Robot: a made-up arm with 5 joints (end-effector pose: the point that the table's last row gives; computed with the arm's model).
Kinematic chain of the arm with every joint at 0, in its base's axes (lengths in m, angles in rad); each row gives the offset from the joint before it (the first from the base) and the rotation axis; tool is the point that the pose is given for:
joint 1: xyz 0 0 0.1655 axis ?
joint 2: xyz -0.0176 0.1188 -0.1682 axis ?
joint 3: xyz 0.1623 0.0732 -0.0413 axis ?
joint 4: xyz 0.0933 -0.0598 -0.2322 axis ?
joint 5: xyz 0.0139 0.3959 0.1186 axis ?
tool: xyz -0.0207 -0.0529 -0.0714
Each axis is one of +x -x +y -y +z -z.
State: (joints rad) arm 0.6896 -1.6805 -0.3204 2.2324 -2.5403
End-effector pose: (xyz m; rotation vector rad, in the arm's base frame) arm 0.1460 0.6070 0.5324 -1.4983 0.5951 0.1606
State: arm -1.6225 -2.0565 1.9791 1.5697 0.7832
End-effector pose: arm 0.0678 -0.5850 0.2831 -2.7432 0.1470 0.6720
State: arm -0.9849 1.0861 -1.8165 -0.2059 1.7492
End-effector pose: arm 0.5509 -0.1167 0.0111 -0.5201 -0.8577 1.2585
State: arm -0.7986 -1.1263 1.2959 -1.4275 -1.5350
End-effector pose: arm -0.0481 0.1179 0.0327 -0.5012 0.7996 2.6274
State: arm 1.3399 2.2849 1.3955 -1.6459 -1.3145
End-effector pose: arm -0.0598 0.0299 0.2571 1.3314 0.3846 -0.6582
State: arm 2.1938 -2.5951 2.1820 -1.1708 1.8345
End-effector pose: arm -0.3263 -0.1776 0.1365 0.2814 1.3583 1.2884
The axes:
joint 1: +x
joint 2: -z
joint 3: +y
joint 4: -z
joint 5: +x

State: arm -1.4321 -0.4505 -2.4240 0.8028 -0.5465
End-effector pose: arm -0.1003 0.1540 -0.1574 0.0289 -1.6175 0.6122
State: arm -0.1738 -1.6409 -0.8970 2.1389 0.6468
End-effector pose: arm 0.1349 0.7100 0.0421 1.3206 0.0790 -0.5630
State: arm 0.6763 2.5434 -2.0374 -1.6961 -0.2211
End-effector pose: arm -0.3840 0.1428 -0.1550 -1.3736 1.1311 -0.0035
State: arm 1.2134 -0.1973 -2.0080 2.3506 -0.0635
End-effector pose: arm 0.2052 -0.1846 0.1695 -2.2495 -0.2305 1.4527
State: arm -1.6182 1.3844 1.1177 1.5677 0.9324
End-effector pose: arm 0.0423 -0.7547 0.2841 -0.2201 -1.9797 -2.2740
